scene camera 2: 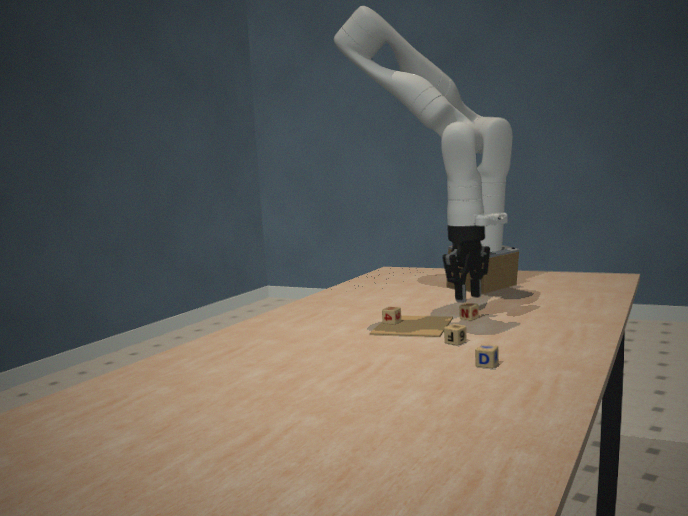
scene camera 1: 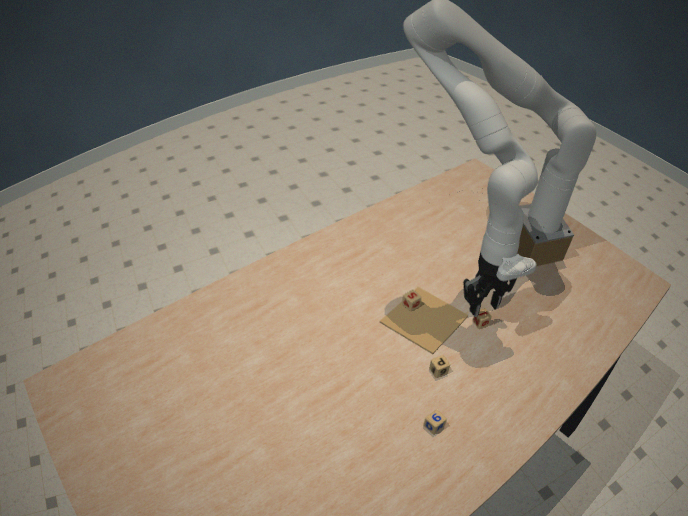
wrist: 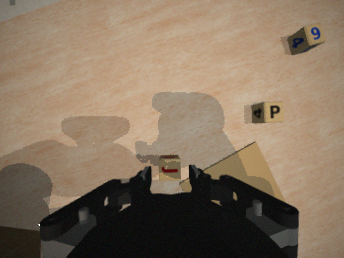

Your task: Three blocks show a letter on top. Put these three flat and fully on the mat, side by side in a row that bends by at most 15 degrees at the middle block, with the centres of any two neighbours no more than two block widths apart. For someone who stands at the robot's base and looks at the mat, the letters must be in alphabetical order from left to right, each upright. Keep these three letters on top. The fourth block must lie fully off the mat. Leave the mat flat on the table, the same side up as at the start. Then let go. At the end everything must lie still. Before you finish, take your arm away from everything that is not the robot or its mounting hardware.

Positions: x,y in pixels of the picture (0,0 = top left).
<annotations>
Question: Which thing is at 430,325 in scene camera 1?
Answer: A tan mat.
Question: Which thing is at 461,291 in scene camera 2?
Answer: The gripper.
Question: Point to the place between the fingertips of the gripper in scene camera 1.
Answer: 484,310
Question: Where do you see a tan mat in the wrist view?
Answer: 248,164
</annotations>
